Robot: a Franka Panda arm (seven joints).
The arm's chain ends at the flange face. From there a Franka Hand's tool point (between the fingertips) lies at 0.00 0.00 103.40 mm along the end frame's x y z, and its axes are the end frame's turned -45 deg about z.
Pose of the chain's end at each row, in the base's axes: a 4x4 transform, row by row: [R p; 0 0 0 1], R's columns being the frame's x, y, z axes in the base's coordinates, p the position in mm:
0.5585 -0.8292 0.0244 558.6; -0.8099 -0.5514 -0.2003 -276.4; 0.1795 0.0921 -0.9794 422.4; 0 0 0 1
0.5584 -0.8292 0.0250 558.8; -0.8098 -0.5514 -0.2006 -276.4; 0.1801 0.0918 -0.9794 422.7; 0 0 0 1
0.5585 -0.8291 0.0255 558.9; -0.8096 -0.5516 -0.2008 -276.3; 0.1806 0.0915 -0.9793 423.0; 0 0 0 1
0.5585 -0.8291 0.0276 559.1; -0.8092 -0.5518 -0.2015 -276.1; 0.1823 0.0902 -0.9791 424.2; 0 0 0 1
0.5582 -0.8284 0.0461 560.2; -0.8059 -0.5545 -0.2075 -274.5; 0.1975 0.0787 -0.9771 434.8; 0 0 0 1
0.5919 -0.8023 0.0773 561.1; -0.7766 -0.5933 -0.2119 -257.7; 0.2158 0.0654 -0.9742 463.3; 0 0 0 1
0.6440 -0.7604 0.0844 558.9; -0.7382 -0.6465 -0.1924 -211.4; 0.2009 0.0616 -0.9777 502.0; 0 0 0 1
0.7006 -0.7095 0.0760 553.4; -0.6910 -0.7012 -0.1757 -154.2; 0.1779 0.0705 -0.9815 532.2; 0 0 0 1
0.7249 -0.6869 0.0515 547.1; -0.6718 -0.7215 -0.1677 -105.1; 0.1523 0.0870 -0.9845 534.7; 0 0 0 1
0.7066 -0.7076 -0.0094 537.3; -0.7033 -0.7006 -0.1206 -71.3; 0.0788 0.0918 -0.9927 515.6; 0 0 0 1
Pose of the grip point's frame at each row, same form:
0.9813 -0.1914 0.0244 561.1; -0.1828 -0.9626 -0.2003 -297.1; 0.0618 0.1921 -0.9794 321.1; 0 0 0 1
0.9812 -0.1915 0.0250 561.4; -0.1827 -0.9625 -0.2006 -297.1; 0.0624 0.1923 -0.9794 321.4; 0 0 0 1
0.9812 -0.1913 0.0255 561.5; -0.1824 -0.9625 -0.2008 -297.1; 0.0630 0.1924 -0.9793 321.7; 0 0 0 1
0.9812 -0.1913 0.0276 562.0; -0.1820 -0.9624 -0.2015 -296.9; 0.0651 0.1927 -0.9791 323.0; 0 0 0 1
0.9805 -0.1911 0.0461 565.0; -0.1778 -0.9619 -0.2075 -296.0; 0.0840 0.1953 -0.9771 333.8; 0 0 0 1
0.9858 -0.1488 0.0773 569.1; -0.1296 -0.9687 -0.2119 -279.6; 0.1063 0.1988 -0.9742 362.6; 0 0 0 1
0.9931 -0.0823 0.0844 567.6; -0.0648 -0.9791 -0.1924 -231.3; 0.0985 0.1856 -0.9777 400.9; 0 0 0 1
0.9971 -0.0063 0.0760 561.3; 0.0072 -0.9844 -0.1757 -172.4; 0.0759 0.1756 -0.9815 430.7; 0 0 0 1
0.9983 0.0269 0.0515 552.4; 0.0351 -0.9852 -0.1677 -122.4; 0.0462 0.1692 -0.9845 432.9; 0 0 0 1
1.0000 -0.0007 -0.0094 536.3; -0.0019 -0.9927 -0.1206 -83.8; -0.0092 0.1206 -0.9927 413.0; 0 0 0 1

